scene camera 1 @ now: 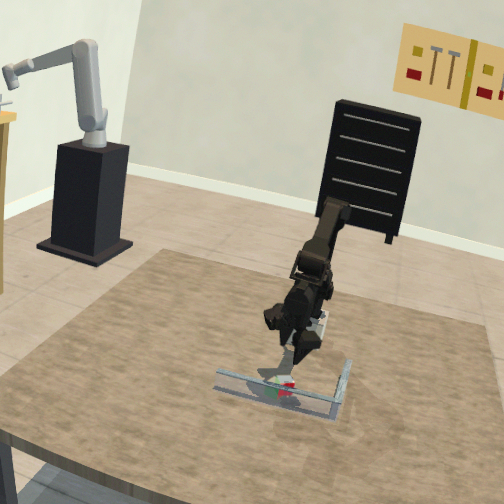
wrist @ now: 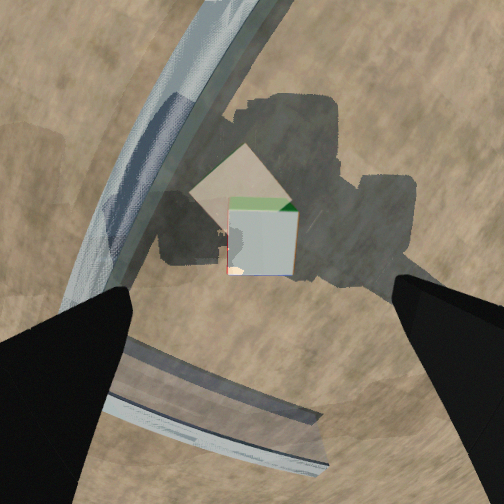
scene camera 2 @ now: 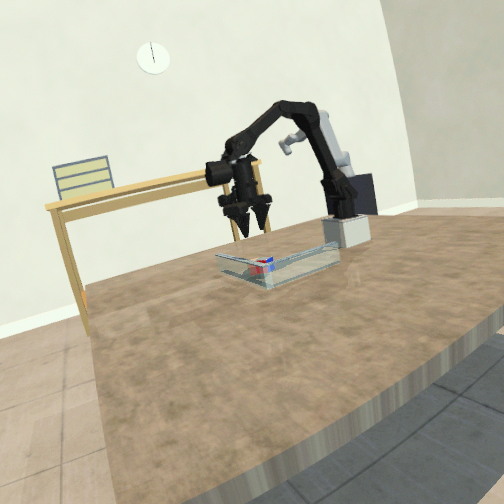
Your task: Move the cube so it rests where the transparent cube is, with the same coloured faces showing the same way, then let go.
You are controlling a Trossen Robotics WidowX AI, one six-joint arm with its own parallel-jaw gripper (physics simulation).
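Observation:
The small cube (scene camera 1: 286, 388) lies on the table inside the corner of a grey L-shaped rail. It shows red and green in scene view 1, red and blue in scene view 2 (scene camera 2: 264, 266), and a pale top with a green edge in the wrist view (wrist: 262, 238). A faint transparent cube (wrist: 238, 185) overlaps it, turned at an angle. My gripper (scene camera 1: 297, 352) hangs open and empty above the cube, not touching it; it also shows in scene view 2 (scene camera 2: 248, 222), and its two fingers frame the cube in the wrist view (wrist: 265, 330).
The L-shaped rail (scene camera 1: 300, 390) borders the cube on two sides. A black drawer cabinet (scene camera 1: 368, 170) stands behind the table. A second grey arm on a black pedestal (scene camera 1: 85, 190) stands at the far left. A wooden table (scene camera 2: 140, 200) stands by the wall.

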